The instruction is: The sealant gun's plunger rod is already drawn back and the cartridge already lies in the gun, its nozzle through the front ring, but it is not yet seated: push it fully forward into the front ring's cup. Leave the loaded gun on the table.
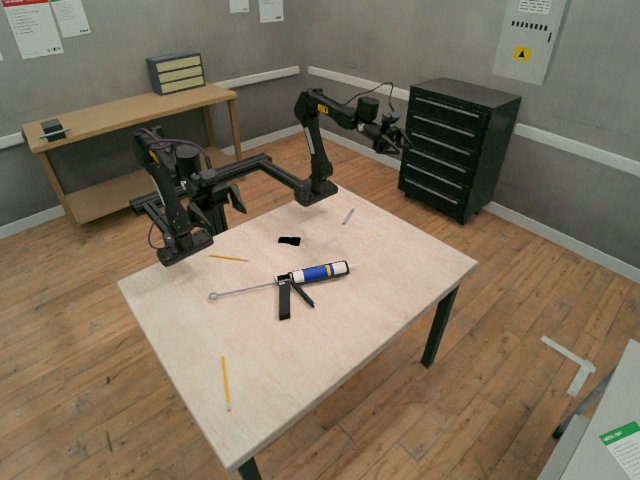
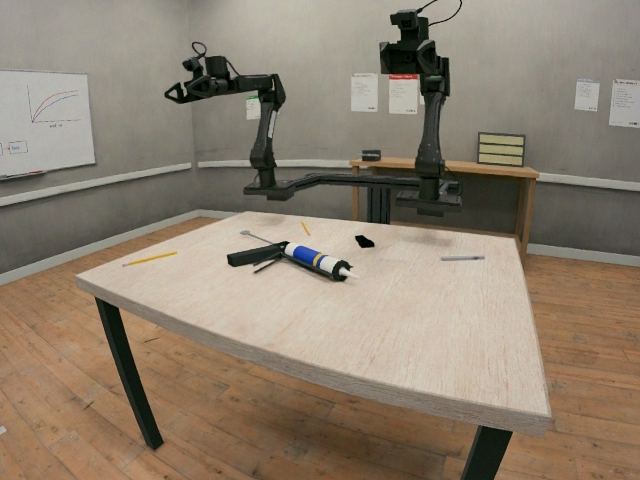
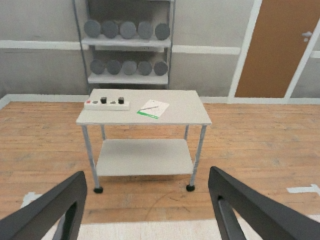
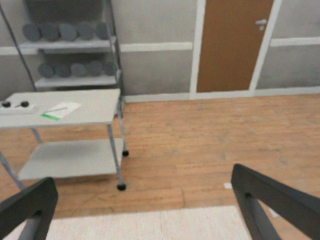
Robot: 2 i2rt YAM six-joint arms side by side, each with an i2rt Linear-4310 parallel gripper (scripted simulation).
Labels:
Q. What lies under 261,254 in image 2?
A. A sealant gun.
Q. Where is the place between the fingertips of the right gripper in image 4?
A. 147,178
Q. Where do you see a cartridge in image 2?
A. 305,254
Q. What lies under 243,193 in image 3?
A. The left gripper.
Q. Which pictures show the right gripper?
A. Image 1, image 2 and image 4 only.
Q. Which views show the left gripper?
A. Image 1, image 2 and image 3 only.

